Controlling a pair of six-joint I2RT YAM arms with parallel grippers.
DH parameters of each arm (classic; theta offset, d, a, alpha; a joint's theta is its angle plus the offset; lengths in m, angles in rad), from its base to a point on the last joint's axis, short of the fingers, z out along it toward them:
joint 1: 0 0.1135 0.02 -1.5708
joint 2: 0 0 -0.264 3.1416
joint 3: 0.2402 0 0.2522 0
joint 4: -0.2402 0 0.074 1.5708
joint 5: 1.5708 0 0 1.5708
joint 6: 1.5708 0.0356 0 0
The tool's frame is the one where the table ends.
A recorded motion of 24 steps. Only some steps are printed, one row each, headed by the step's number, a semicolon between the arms.
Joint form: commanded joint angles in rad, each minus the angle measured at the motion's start. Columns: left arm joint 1, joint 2, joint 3, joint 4, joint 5, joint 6; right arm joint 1, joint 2, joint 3, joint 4, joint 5, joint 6.
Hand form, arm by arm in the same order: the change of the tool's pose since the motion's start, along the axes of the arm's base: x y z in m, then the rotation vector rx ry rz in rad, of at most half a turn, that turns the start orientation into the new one. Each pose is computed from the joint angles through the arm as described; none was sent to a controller.
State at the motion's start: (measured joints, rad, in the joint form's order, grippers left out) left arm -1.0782 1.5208 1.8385 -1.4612 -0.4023 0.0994; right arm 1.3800 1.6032 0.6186 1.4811 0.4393 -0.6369
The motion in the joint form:
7: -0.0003 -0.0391 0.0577 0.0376 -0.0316 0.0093; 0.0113 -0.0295 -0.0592 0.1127 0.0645 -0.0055
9: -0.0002 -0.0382 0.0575 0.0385 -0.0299 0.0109; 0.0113 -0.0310 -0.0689 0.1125 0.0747 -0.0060
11: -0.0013 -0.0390 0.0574 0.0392 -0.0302 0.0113; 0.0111 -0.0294 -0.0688 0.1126 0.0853 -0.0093
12: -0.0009 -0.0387 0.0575 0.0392 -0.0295 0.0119; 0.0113 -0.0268 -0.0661 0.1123 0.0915 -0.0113
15: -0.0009 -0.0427 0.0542 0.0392 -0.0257 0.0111; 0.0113 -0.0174 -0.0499 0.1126 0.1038 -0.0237
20: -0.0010 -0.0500 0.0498 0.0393 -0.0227 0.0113; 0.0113 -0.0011 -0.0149 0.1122 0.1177 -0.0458
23: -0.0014 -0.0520 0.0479 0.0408 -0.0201 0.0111; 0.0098 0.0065 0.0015 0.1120 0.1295 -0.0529
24: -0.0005 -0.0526 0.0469 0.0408 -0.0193 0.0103; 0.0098 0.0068 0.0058 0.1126 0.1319 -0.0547
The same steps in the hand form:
7: -0.0048 0.0109 0.0265 -0.1000 -0.0898 0.0072; -0.0046 -0.0176 0.0017 0.0844 0.0135 -0.0466
9: -0.0046 0.0105 0.0263 -0.0997 -0.0887 0.0052; -0.0046 -0.0191 -0.0006 0.0767 0.0196 -0.0557
11: -0.0049 0.0105 0.0265 -0.1006 -0.0896 0.0040; -0.0042 -0.0191 -0.0011 0.0743 0.0230 -0.0666
12: -0.0048 0.0105 0.0264 -0.1004 -0.0891 0.0035; -0.0040 -0.0185 -0.0012 0.0735 0.0248 -0.0726
15: -0.0054 0.0114 0.0265 -0.1030 -0.0864 0.0024; -0.0030 -0.0156 0.0005 0.0741 0.0218 -0.0886
20: -0.0065 0.0131 0.0270 -0.1068 -0.0855 0.0007; -0.0015 -0.0094 0.0053 0.0800 0.0122 -0.1102
23: -0.0068 0.0134 0.0270 -0.1094 -0.0842 -0.0007; -0.0002 -0.0068 0.0074 0.0851 0.0127 -0.1248
24: -0.0067 0.0136 0.0269 -0.1098 -0.0833 0.0004; -0.0001 -0.0064 0.0085 0.0887 0.0122 -0.1276

